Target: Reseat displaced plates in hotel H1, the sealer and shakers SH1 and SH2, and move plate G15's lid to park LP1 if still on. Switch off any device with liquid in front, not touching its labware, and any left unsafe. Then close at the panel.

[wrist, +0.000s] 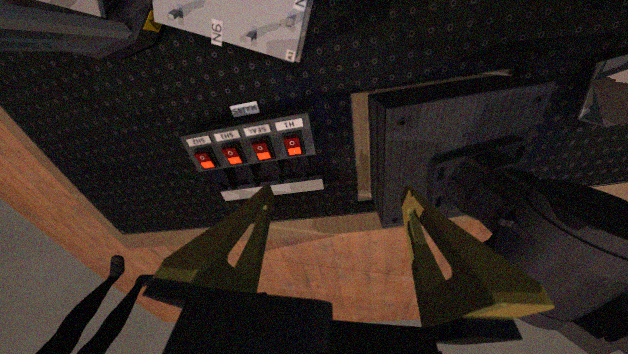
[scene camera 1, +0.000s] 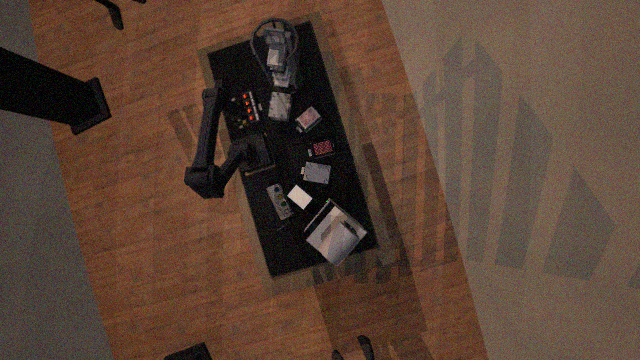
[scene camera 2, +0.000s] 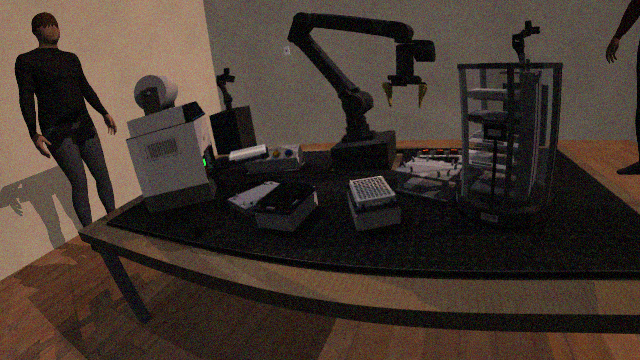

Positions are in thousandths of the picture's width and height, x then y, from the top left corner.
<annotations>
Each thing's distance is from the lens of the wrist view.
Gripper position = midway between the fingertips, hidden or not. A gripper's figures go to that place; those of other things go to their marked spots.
my gripper (wrist: 533, 538): 14 cm
button box (wrist: 951, 306): 54 cm
</annotations>
